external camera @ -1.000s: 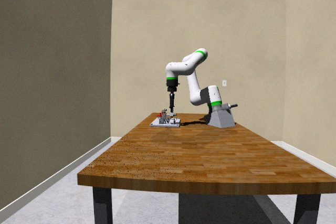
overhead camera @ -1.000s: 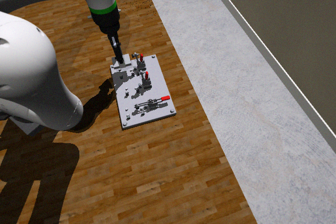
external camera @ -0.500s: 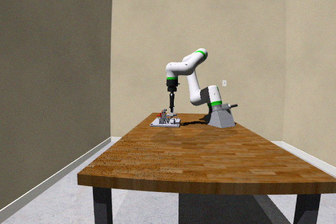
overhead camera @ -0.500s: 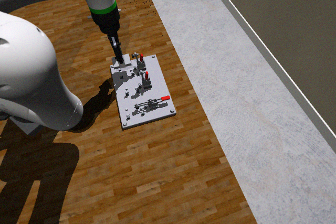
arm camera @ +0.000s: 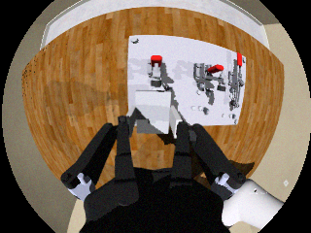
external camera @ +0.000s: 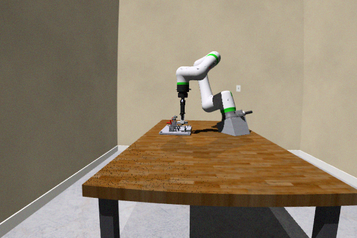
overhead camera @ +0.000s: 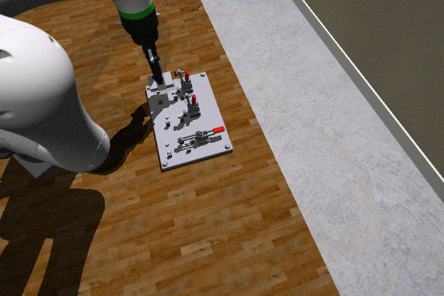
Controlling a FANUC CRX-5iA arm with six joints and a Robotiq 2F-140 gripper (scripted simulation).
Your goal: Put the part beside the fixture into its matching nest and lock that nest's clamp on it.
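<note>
Right now the grey fixture plate is 11 cm to the right of my hand, 11 cm below it and 6 cm ahead of it. Also, from my hand: part: 3 cm below.
</note>
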